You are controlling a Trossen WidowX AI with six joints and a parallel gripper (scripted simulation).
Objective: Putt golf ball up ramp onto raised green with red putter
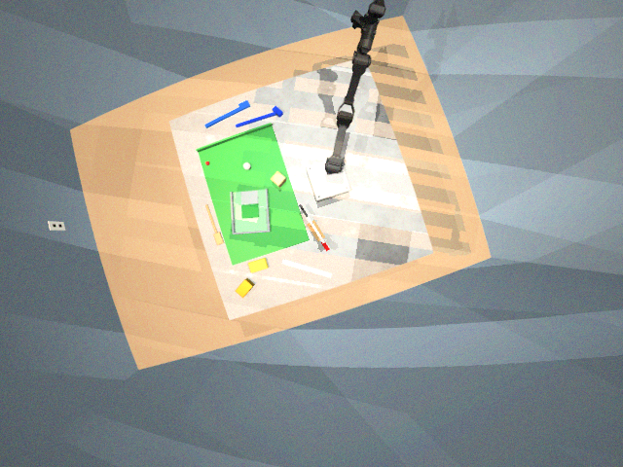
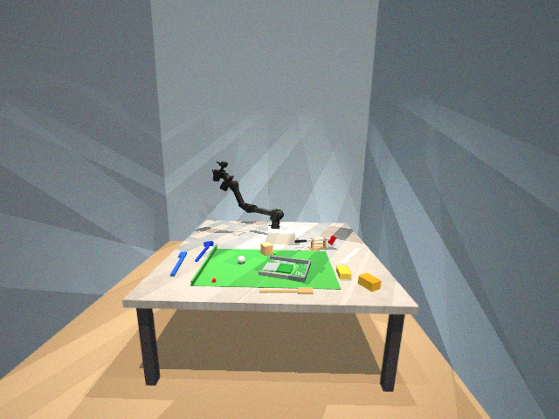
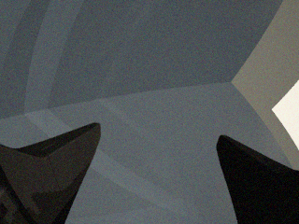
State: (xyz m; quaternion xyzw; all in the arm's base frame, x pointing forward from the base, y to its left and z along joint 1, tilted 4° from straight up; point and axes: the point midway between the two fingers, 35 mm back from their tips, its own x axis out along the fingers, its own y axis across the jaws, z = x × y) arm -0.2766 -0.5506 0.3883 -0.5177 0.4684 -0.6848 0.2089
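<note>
Right now the tan cube is 610 mm ahead of my gripper tip, 530 mm to the left of it and 480 mm below it. Round my gripper tip: red putter: 470 mm ahead, 850 mm to the left, 450 mm below; small wooden rack: 470 mm ahead, 870 mm to the left, 480 mm below; white golf ball: 770 mm ahead, 400 mm to the left, 490 mm below.
</note>
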